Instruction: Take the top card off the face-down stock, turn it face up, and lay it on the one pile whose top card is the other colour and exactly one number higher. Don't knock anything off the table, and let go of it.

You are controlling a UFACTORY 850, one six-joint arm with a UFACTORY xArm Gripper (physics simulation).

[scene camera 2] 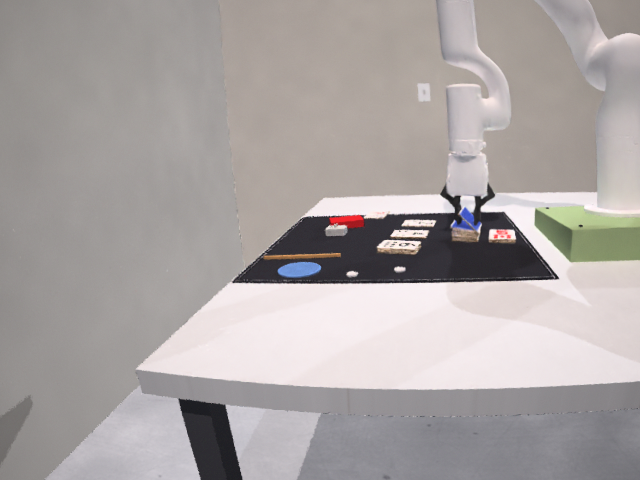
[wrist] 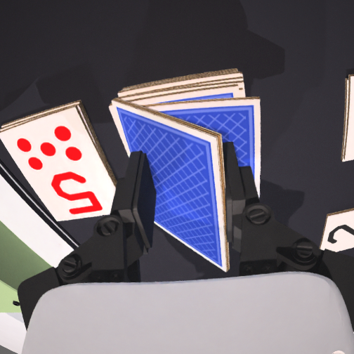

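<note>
The face-down stock (scene camera 2: 465, 236) (wrist: 185, 81) is a blue-backed stack on the black mat (scene camera 2: 465, 264) (wrist: 310, 40); its upper cards are skewed. The top card (scene camera 2: 466, 214) (wrist: 180, 175) stands tilted over it, blue back showing in the wrist view. My gripper (scene camera 2: 467, 219) (wrist: 184, 168) points down at the stock, its fingers closed in on the card's opposite edges. The card's face is hidden. A face-up red 5 pile (scene camera 2: 501, 236) (wrist: 60, 175) lies beside the stock. Other face-up piles (scene camera 2: 399, 246) (scene camera 2: 409, 234) (scene camera 2: 419, 223) show black marks; a further card (scene camera 2: 377, 214) shows red.
A red block (scene camera 2: 347, 221) and a grey block (scene camera 2: 336, 230) sit on the mat's far left part. A wooden stick (scene camera 2: 302, 255), a blue disc (scene camera 2: 299, 269) and two small white pieces (scene camera 2: 352, 273) (scene camera 2: 399, 269) lie nearer. The green robot base (scene camera 2: 594, 242) stands at the right.
</note>
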